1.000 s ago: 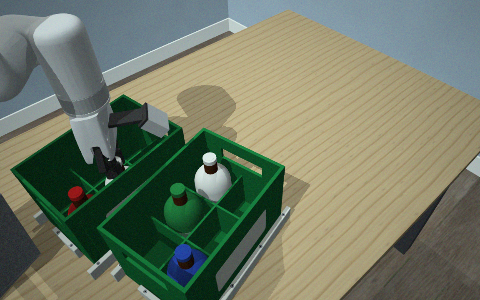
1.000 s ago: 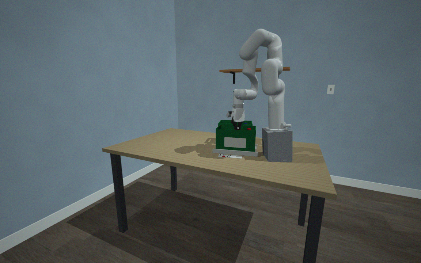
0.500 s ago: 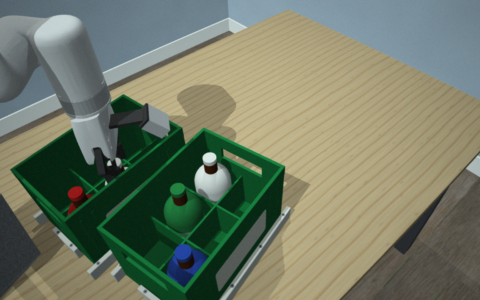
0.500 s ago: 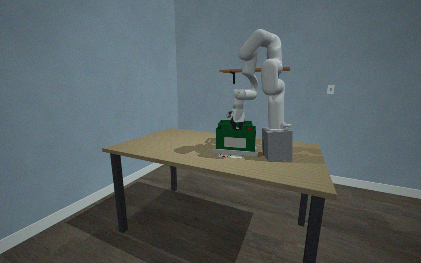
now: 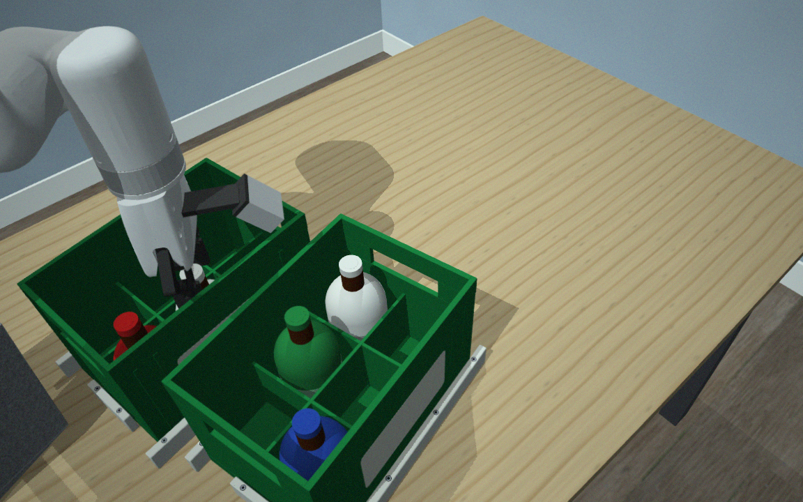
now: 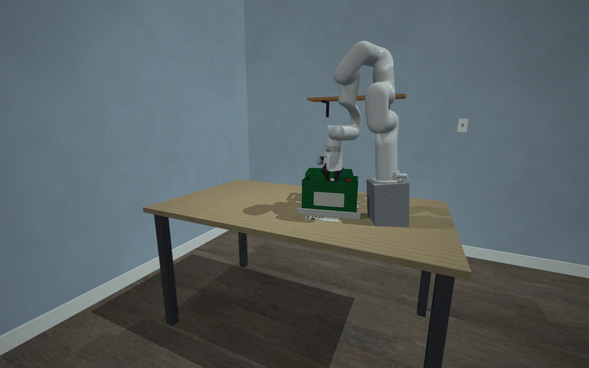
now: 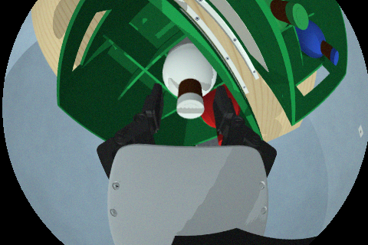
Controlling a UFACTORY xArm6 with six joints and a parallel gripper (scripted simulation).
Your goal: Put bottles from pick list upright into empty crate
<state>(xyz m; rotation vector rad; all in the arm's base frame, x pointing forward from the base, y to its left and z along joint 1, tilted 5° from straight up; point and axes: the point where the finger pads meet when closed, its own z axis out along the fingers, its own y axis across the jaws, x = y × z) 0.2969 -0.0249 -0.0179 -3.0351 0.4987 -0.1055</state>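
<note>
The red-label bottle is 8 cm behind my hand, 7 cm below it and 3 cm to the right of it. Also, from my hand: blue bottle: 23 cm to the right, 7 cm below, 4 cm ahead; then pick list: 18 cm to the left, 15 cm below, 5 cm behind; then green bottle: 12 cm to the right, 8 cm ahead, 7 cm below.
</note>
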